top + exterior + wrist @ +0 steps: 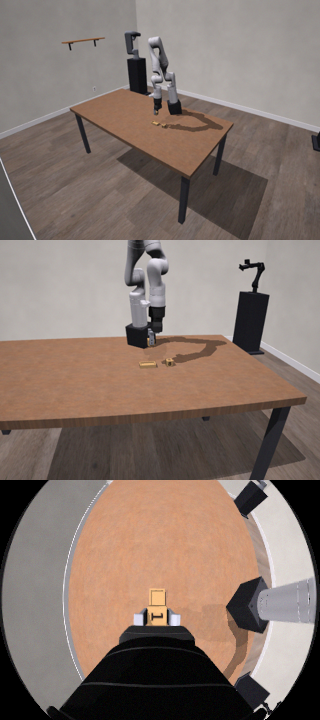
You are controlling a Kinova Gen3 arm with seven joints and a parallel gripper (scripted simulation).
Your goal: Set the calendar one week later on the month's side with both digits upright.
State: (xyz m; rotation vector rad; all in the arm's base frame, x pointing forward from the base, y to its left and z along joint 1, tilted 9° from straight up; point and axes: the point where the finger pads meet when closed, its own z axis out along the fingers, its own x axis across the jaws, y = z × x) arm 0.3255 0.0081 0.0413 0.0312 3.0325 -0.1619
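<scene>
Right now the wooden tray is 13 cm below my hand and 2 cm to the right of it.
</scene>
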